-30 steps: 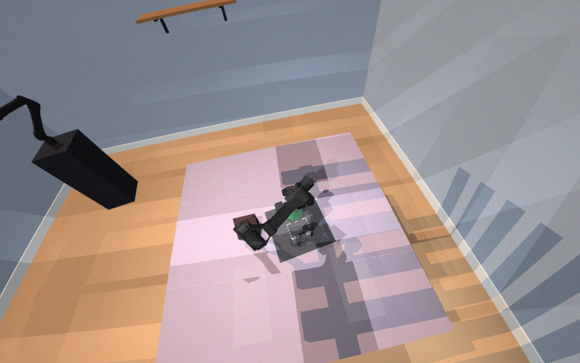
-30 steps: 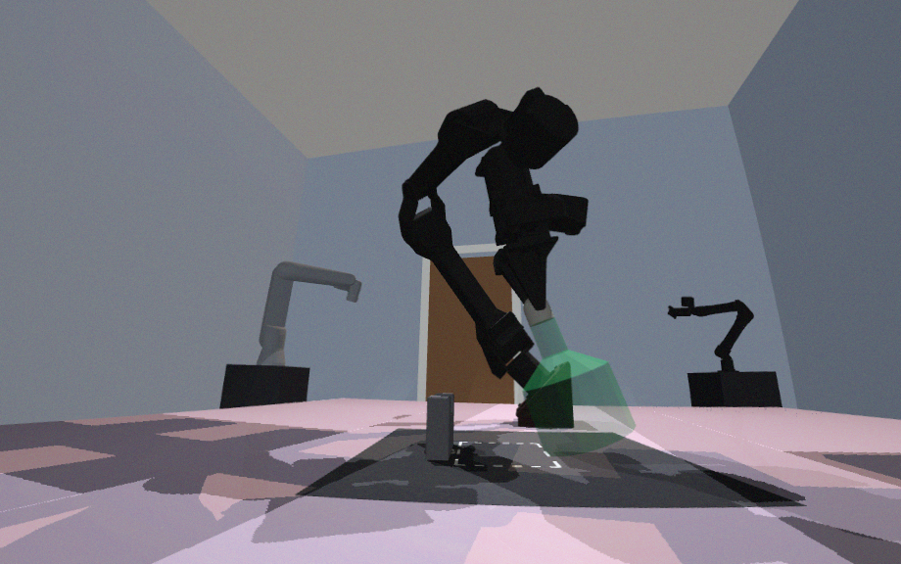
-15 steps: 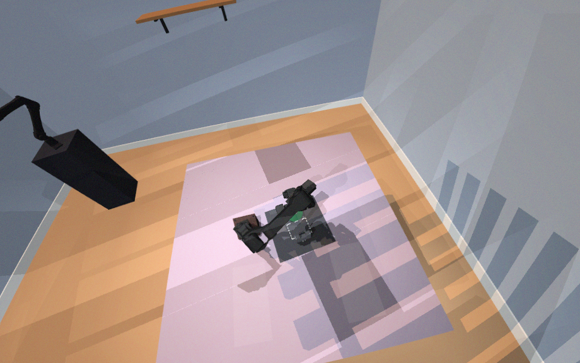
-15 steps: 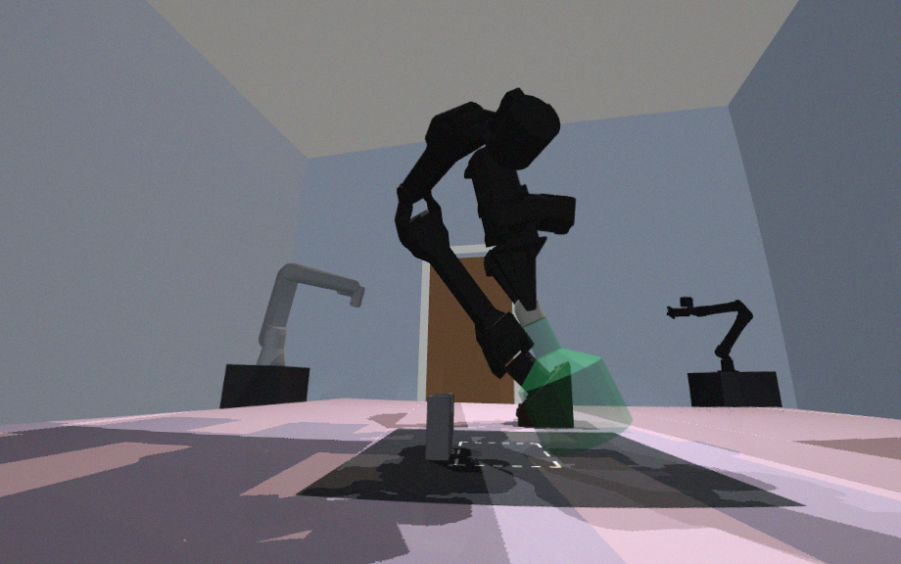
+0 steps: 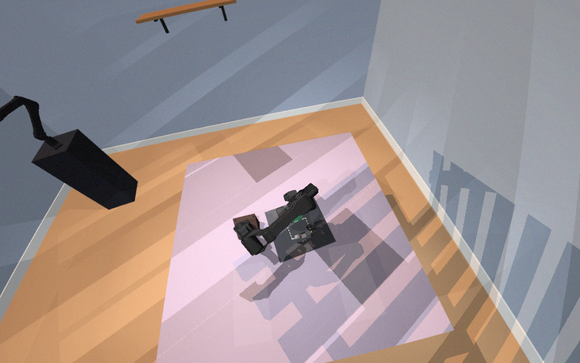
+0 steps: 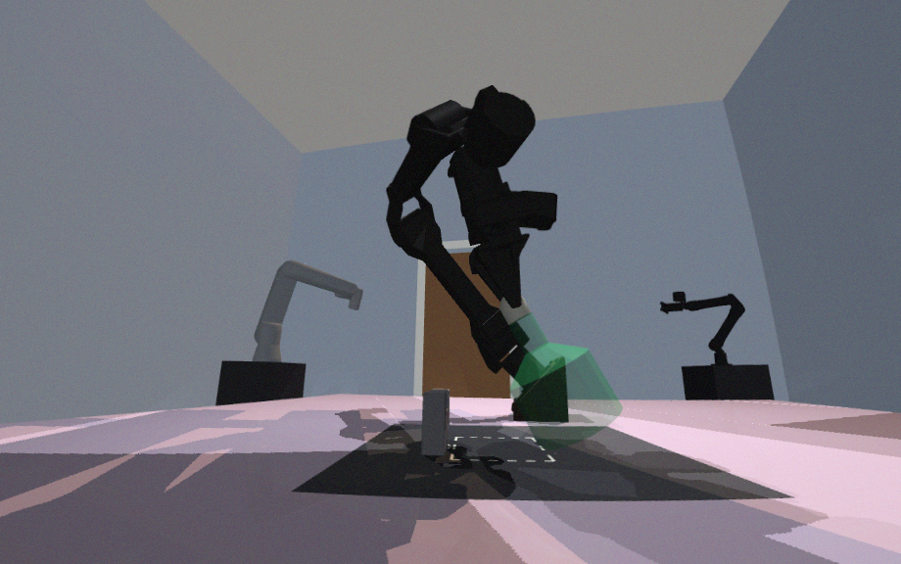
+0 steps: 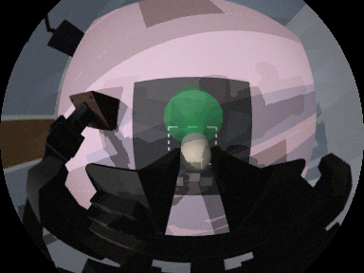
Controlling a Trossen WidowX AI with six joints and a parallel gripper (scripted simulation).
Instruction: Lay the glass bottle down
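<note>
Now: gripper tip 15 cm above the dark mat and 1 cm to the left of it. From my gripper tip the other things lie so: green glass bottle (4 cm below, 2 cm to the left).
</note>
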